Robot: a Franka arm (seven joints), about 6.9 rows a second.
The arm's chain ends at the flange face. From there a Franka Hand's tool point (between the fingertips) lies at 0.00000 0.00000 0.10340 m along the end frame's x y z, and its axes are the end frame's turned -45 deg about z.
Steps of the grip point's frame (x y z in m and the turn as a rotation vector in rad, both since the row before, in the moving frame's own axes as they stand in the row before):
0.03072, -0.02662, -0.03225, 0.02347, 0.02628, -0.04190
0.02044, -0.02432, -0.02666, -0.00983, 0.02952, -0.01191
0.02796, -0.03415, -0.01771, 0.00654, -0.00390, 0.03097
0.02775, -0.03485, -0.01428, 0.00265, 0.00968, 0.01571
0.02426, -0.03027, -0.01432, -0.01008, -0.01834, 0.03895
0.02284, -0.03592, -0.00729, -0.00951, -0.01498, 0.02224
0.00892, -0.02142, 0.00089, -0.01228, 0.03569, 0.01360
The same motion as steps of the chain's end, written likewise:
0.00277, -0.03691, -0.03219, 0.03518, 0.00199, -0.04190
-0.00561, -0.03019, -0.02661, 0.01392, 0.02782, -0.01191
-0.00362, -0.04371, -0.01771, 0.00187, -0.00738, 0.03097
-0.00554, -0.04337, -0.01427, 0.00872, 0.00497, 0.01571
-0.00361, -0.04062, -0.01430, -0.02010, -0.00584, 0.03895
-0.00883, -0.04334, -0.00727, -0.01732, -0.00387, 0.02224
-0.01236, -0.01977, 0.00096, 0.01655, 0.03392, 0.01360

